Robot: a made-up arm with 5 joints.
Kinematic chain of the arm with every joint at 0, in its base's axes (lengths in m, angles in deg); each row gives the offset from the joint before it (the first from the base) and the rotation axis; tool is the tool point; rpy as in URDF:
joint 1: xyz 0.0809 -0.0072 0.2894 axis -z
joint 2: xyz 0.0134 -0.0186 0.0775 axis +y
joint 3: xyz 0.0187 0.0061 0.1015 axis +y
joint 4: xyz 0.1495 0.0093 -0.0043 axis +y
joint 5: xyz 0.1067 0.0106 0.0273 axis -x
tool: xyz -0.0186 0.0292 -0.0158 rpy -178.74 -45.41 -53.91
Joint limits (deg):
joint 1: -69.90..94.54
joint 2: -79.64..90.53
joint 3: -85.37..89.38
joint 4: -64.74..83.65
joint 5: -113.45..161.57
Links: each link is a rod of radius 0.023 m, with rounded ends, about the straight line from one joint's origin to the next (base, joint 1, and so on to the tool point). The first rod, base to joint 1, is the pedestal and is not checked.
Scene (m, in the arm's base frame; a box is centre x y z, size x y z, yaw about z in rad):
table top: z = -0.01
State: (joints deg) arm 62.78 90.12 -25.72 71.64 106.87
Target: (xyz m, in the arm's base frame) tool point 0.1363 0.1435 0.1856
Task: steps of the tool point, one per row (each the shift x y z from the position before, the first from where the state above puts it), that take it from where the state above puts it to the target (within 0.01 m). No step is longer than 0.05 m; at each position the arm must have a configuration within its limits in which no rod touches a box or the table.
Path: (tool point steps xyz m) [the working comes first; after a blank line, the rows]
Joints at the target: -69.90 77.78 -29.82 75.65 74.88
Straight joint move there: clear.

1: 0.0312 0.0104 0.0040
2: 0.0282 0.0194 0.0041
3: 0.0226 0.0274 0.0041
4: 0.0145 0.0337 0.0042
5: 0.0050 0.0376 0.0043
6: -0.0056 0.0388 0.0043
7: -0.0166 0.0369 0.0043
8: -0.0267 0.0319 0.0045
9: -0.0354 0.0242 0.0045

